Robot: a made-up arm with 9 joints. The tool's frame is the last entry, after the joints.
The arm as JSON. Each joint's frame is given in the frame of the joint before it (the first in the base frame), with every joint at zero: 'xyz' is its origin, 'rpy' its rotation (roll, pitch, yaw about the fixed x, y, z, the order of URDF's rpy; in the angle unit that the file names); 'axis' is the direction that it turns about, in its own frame. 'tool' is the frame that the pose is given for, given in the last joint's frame.
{
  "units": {
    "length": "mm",
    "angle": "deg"
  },
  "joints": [
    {
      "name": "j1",
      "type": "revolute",
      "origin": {
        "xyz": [
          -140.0,
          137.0,
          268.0
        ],
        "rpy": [
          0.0,
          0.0,
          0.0
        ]
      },
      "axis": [
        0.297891,
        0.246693,
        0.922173
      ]
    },
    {
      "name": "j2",
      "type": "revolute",
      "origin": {
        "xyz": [
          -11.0,
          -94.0,
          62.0
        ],
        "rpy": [
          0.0,
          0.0,
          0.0
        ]
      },
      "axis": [
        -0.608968,
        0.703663,
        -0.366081
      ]
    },
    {
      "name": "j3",
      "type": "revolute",
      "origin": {
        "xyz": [
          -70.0,
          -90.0,
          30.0
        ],
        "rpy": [
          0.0,
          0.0,
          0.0
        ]
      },
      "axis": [
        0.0,
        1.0,
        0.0
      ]
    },
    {
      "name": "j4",
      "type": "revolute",
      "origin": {
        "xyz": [
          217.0,
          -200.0,
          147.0
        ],
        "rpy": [
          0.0,
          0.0,
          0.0
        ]
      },
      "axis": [
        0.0,
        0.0,
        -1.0
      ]
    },
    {
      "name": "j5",
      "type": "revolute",
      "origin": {
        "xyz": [
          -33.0,
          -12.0,
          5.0
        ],
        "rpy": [
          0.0,
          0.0,
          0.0
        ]
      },
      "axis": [
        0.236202,
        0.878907,
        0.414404
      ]
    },
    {
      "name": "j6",
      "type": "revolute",
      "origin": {
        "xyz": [
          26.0,
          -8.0,
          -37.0
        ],
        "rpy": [
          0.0,
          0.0,
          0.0
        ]
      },
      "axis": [
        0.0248,
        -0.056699,
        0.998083
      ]
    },
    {
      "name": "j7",
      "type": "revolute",
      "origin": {
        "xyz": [
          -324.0,
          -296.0,
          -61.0
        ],
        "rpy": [
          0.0,
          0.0,
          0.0
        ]
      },
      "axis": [
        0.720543,
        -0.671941,
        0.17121
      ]
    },
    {
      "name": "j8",
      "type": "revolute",
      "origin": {
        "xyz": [
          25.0,
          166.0,
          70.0
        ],
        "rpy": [
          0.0,
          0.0,
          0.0
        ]
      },
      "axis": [
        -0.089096,
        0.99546,
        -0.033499
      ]
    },
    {
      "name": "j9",
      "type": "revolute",
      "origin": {
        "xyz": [
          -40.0,
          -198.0,
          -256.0
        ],
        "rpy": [
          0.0,
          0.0,
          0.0
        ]
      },
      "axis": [
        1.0,
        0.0,
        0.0
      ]
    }
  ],
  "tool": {
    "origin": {
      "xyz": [
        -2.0,
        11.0,
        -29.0
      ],
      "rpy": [
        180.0,
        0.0,
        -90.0
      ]
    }
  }
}
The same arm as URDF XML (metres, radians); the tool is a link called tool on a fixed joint. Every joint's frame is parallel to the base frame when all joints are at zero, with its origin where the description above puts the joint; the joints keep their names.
<robot name="arm">
  <joint name="tool_fixed" type="fixed">
    <parent link="link9"/>
    <child link="tool"/>
    <origin xyz="-0.002 0.011 -0.029" rpy="3.1416 0 -1.5708"/>
  </joint>
  <joint name="j9" type="continuous">
    <parent link="link8"/>
    <child link="link9"/>
    <origin xyz="-0.04 -0.198 -0.256"/>
    <axis xyz="1 0 0"/>
  </joint>
  <joint name="j8" type="continuous">
    <parent link="link7"/>
    <child link="link8"/>
    <origin xyz="0.025 0.166 0.07"/>
    <axis xyz="-0.089096 0.99546 -0.033499"/>
  </joint>
  <joint name="j7" type="continuous">
    <parent link="link6"/>
    <child link="link7"/>
    <origin xyz="-0.324 -0.296 -0.061"/>
    <axis xyz="0.720543 -0.671941 0.17121"/>
  </joint>
  <joint name="j6" type="continuous">
    <parent link="link5"/>
    <child link="link6"/>
    <origin xyz="0.026 -0.008 -0.037"/>
    <axis xyz="0.0248 -0.056699 0.998083"/>
  </joint>
  <joint name="j5" type="continuous">
    <parent link="link4"/>
    <child link="link5"/>
    <origin xyz="-0.033 -0.012 0.005"/>
    <axis xyz="0.236202 0.878907 0.414404"/>
  </joint>
  <joint name="j4" type="continuous">
    <parent link="link3"/>
    <child link="link4"/>
    <origin xyz="0.217 -0.2 0.147"/>
    <axis xyz="0 0 -1"/>
  </joint>
  <joint name="j3" type="continuous">
    <parent link="link2"/>
    <child link="link3"/>
    <origin xyz="-0.07 -0.09 0.03"/>
    <axis xyz="0 1 0"/>
  </joint>
  <joint name="j2" type="continuous">
    <parent link="link1"/>
    <child link="link2"/>
    <origin xyz="-0.011 -0.094 0.062"/>
    <axis xyz="-0.608968 0.703663 -0.366081"/>
  </joint>
  <joint name="j1" type="continuous">
    <parent link="base_link"/>
    <child link="link1"/>
    <origin xyz="-0.14 0.137 0.268"/>
    <axis xyz="0.297891 0.246693 0.922173"/>
  </joint>
  <link name="base_link"/>
  <link name="link1"/>
  <link name="link2"/>
  <link name="link3"/>
  <link name="link4"/>
  <link name="link5"/>
  <link name="link6"/>
  <link name="link7"/>
  <link name="link8"/>
  <link name="link9"/>
  <link name="tool"/>
</robot>

